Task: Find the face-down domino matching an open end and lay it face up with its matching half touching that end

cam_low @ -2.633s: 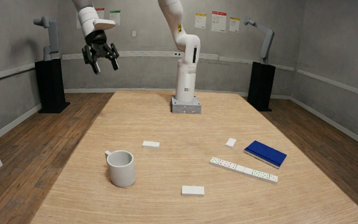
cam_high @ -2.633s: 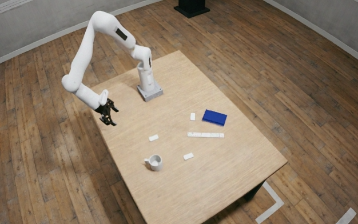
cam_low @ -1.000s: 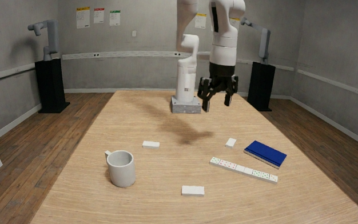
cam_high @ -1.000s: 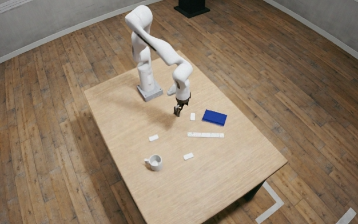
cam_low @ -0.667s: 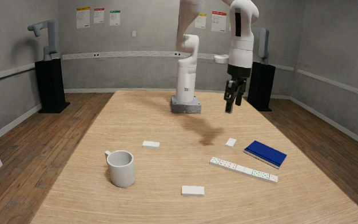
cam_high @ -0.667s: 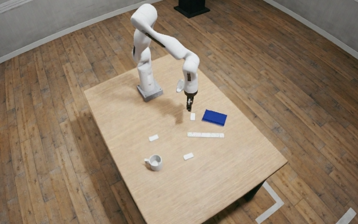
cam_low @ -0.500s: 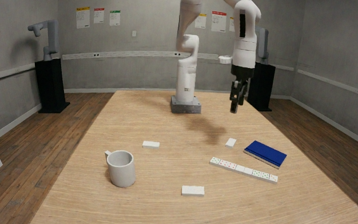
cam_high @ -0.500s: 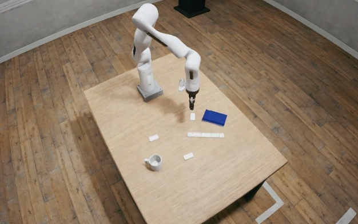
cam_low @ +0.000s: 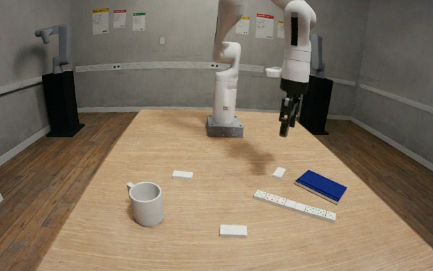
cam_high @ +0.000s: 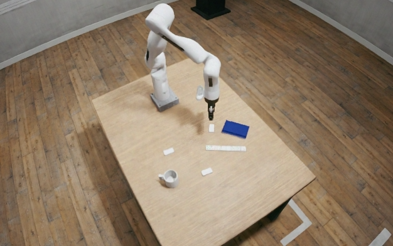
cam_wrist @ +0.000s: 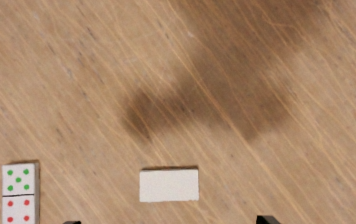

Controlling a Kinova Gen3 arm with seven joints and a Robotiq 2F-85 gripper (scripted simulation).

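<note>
The blue book is 140 mm below my hand, 110 mm to the left of it and 90 mm ahead of it. Round my hand: grey mug: 360 mm to the right, 160 mm ahead, 110 mm below.
</note>
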